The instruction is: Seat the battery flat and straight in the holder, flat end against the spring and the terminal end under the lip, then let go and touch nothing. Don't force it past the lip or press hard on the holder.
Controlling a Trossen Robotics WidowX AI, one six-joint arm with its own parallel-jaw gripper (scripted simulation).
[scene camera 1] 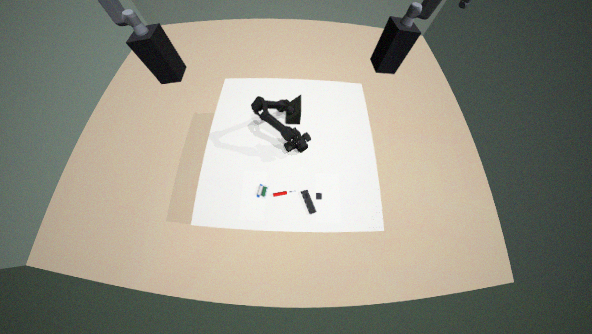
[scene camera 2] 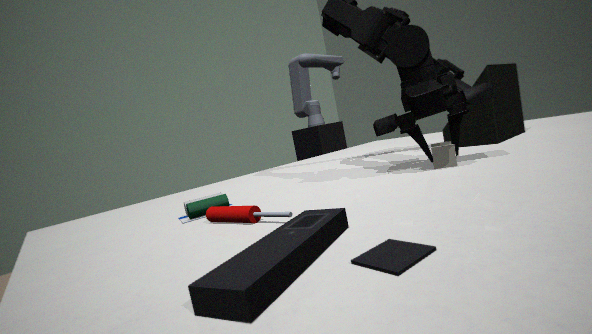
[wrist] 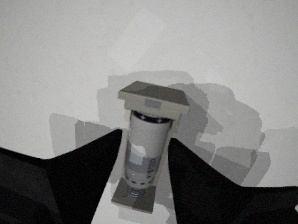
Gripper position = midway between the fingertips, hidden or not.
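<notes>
My gripper [scene camera 2: 444, 158] is visible, also in the wrist view as the gripper [wrist: 145, 139]. I see a red-handled screwdriver [scene camera 2: 234, 214] as well.
</notes>
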